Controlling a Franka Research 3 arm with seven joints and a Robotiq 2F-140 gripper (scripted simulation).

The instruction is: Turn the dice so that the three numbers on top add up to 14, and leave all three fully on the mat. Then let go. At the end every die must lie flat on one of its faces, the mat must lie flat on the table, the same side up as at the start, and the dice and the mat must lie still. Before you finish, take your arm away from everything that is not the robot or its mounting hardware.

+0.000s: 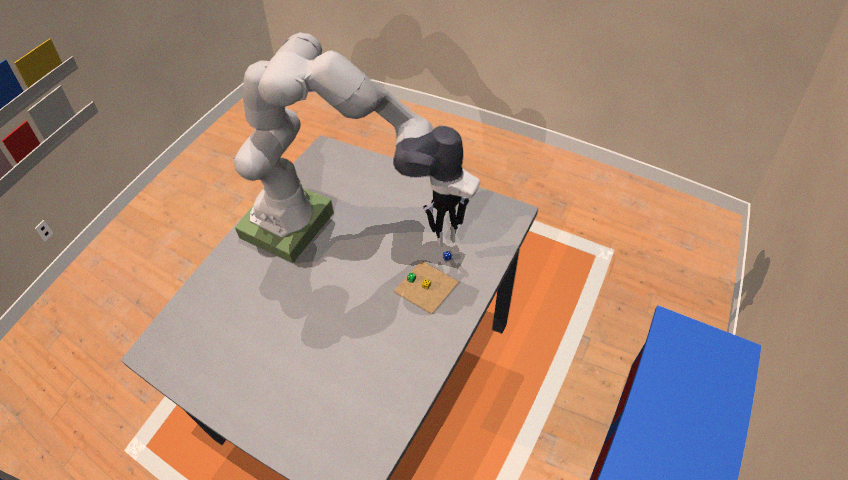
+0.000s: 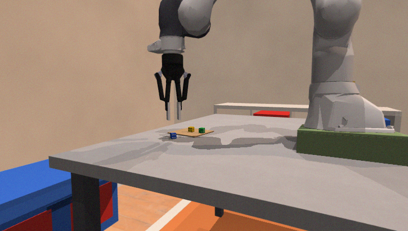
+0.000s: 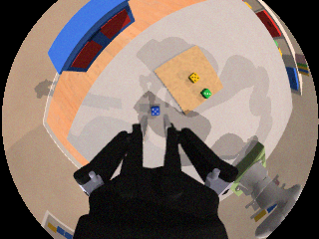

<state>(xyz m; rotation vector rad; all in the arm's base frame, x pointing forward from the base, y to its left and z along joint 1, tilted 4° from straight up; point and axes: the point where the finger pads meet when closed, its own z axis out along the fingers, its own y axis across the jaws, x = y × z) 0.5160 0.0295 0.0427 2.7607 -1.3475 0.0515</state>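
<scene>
The blue die lies 1 cm ahead of my hand, 1 cm to the right of it and 9 cm below it. The rest, counted from my hand: tan mat: 2 cm behind, 13 cm to the right, 10 cm below; then yellow die: 2 cm behind, 13 cm to the right, 9 cm below; then green die: 7 cm behind, 12 cm to the right, 9 cm below.
</scene>
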